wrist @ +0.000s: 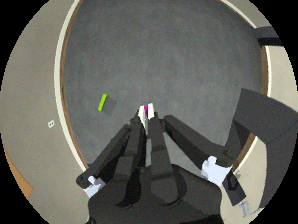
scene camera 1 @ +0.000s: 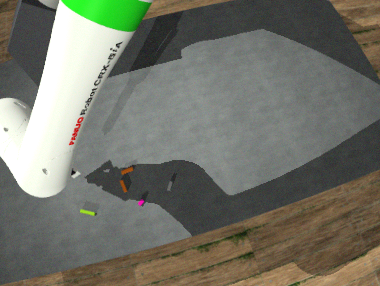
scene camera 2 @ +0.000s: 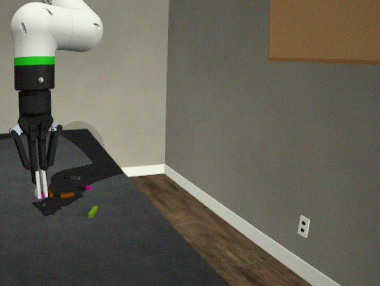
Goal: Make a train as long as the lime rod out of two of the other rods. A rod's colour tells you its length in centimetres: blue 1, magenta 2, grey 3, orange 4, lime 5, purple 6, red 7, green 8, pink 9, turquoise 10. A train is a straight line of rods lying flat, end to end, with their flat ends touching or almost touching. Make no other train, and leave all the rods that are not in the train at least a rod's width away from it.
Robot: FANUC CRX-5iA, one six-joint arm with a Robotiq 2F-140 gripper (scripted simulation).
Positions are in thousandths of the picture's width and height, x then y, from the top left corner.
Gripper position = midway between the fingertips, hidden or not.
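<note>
There is my gripper (scene camera 2: 109, 687), and when I look through the wrist view I see the same gripper (wrist: 495, 493) there as well.
</note>
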